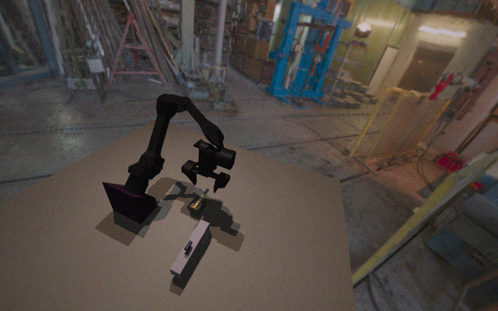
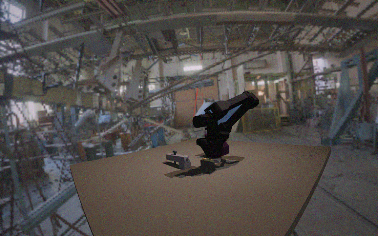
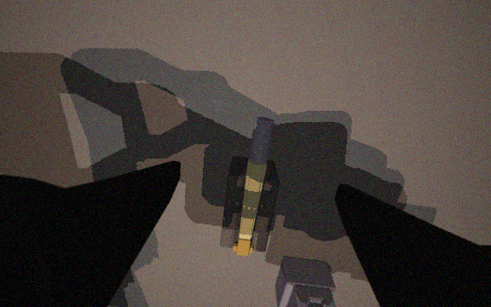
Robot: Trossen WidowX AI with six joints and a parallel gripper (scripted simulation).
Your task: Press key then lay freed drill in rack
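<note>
Now: the drill 4 cm to the right of my gripper tip and 3 cm below it. Also, from my gripper tip: dark key: 6 cm ahead, 25 cm to the right, 2 cm below; then light-grey holder block: 6 cm ahead, 22 cm to the right, 4 cm below; then rack: 5 cm to the right, 6 cm below.
</note>
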